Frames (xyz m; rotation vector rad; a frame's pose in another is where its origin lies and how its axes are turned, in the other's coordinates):
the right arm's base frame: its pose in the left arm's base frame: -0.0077 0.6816 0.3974 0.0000 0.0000 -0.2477
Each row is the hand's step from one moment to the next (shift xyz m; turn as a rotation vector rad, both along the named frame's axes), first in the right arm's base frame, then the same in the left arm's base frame.
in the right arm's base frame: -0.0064 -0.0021 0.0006 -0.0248 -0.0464 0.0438
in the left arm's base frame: -0.0067 -0.0005 0.0006 -0.0354 -0.0389 0.0438
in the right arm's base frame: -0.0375 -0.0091 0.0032 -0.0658 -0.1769 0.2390
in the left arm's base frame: -0.0386 0.0004 0.0032 -0.1072 -0.1554 0.2390
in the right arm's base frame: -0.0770 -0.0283 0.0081 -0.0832 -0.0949 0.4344
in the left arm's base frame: -0.0816 -0.0086 0.0081 -0.1039 -0.0716 0.4344
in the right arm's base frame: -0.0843 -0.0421 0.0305 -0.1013 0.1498 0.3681
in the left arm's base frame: -0.0920 -0.0201 0.0305 -0.0615 0.1701 0.3681
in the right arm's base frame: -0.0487 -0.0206 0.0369 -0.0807 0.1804 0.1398
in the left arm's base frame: -0.0523 -0.0080 0.0369 -0.0340 0.1947 0.1398
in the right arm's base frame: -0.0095 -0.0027 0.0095 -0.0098 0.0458 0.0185
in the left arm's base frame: -0.0099 -0.0003 0.0095 0.0017 0.0468 0.0185
